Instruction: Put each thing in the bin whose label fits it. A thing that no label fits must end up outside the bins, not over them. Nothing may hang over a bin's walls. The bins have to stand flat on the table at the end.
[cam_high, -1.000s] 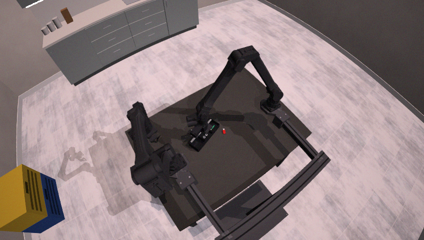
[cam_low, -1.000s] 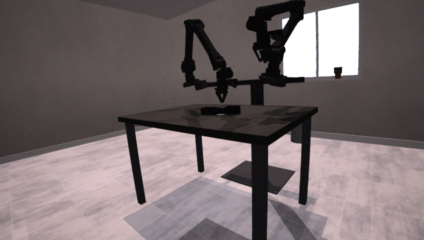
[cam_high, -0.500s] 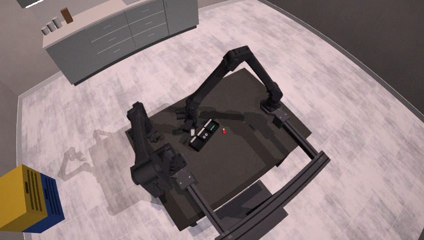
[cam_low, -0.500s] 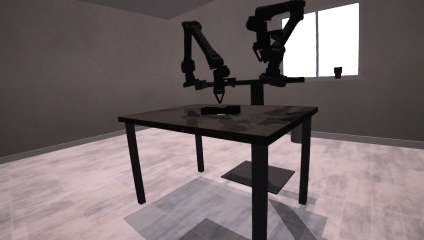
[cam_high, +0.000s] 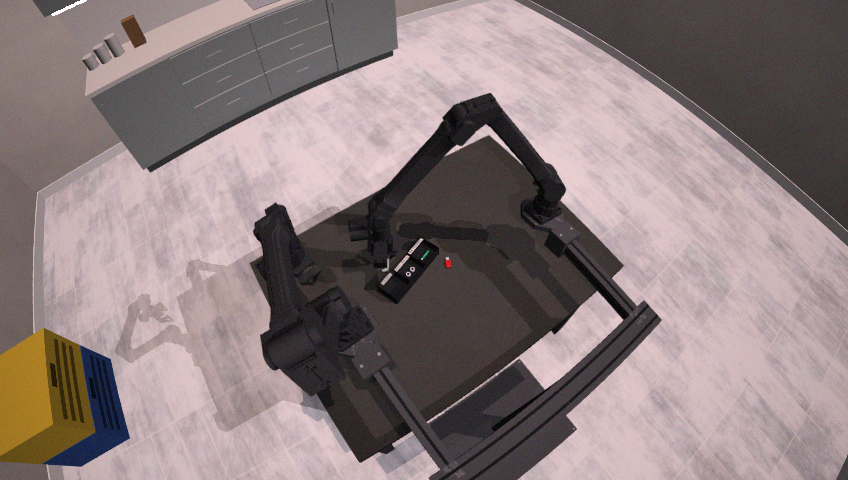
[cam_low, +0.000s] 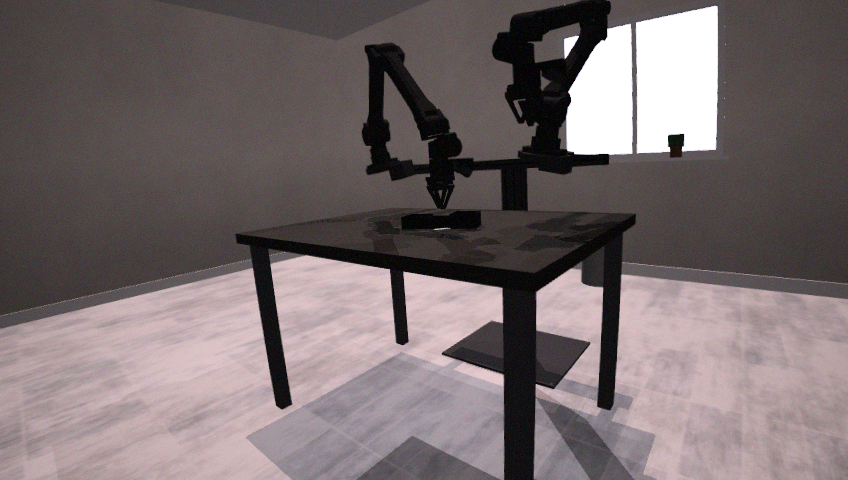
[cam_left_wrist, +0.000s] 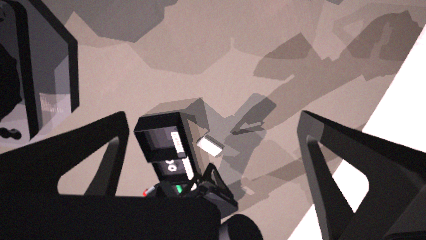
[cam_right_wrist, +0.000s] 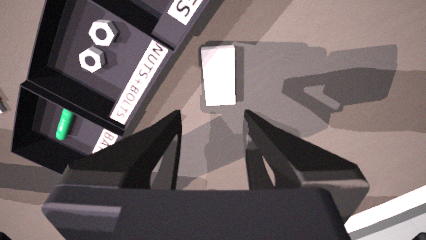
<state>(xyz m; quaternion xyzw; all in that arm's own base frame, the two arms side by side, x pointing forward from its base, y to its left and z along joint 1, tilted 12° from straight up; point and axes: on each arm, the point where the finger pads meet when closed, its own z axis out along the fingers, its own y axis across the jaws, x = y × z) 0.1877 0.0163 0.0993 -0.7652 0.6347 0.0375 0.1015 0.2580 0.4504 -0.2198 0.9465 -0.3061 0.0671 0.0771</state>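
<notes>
Now: right hand 7 cm above the white card and 1 cm short of it. The rest, counted from my right hand: black labelled bin 6 cm behind, 5 cm to the right, 5 cm below; then red usb stick 19 cm to the right, 11 cm behind, 7 cm below; then green battery 14 cm to the right, 6 cm below, 4 cm behind.
</notes>
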